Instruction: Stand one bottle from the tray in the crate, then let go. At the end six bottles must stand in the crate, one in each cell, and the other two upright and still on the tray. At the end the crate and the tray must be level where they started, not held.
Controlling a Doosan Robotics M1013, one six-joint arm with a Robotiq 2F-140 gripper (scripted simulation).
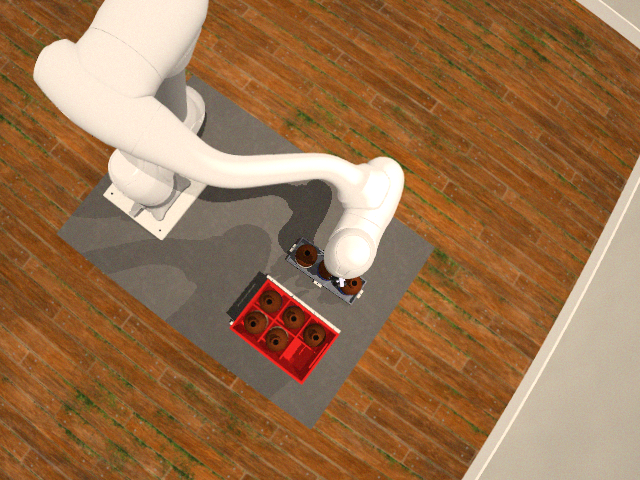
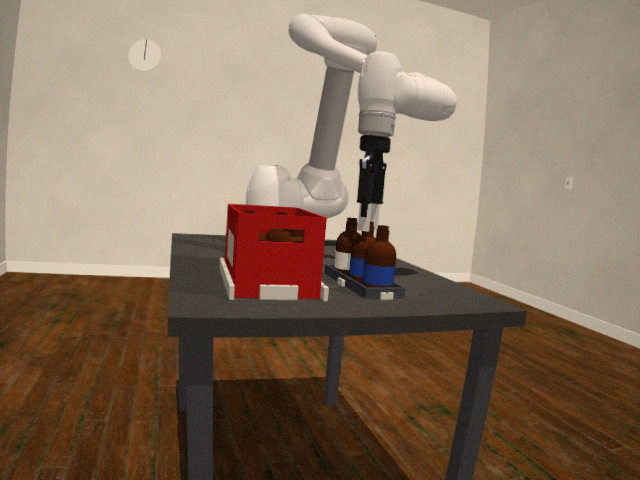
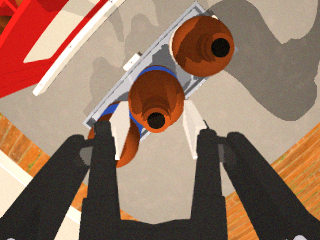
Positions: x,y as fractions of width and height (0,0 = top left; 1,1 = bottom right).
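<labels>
Image 1 shows me a tray (0.49,0.57). I see the tray in image 2 (0.62,0.61) as well, and the tray is also there in image 3 (0.50,0.22).
</labels>
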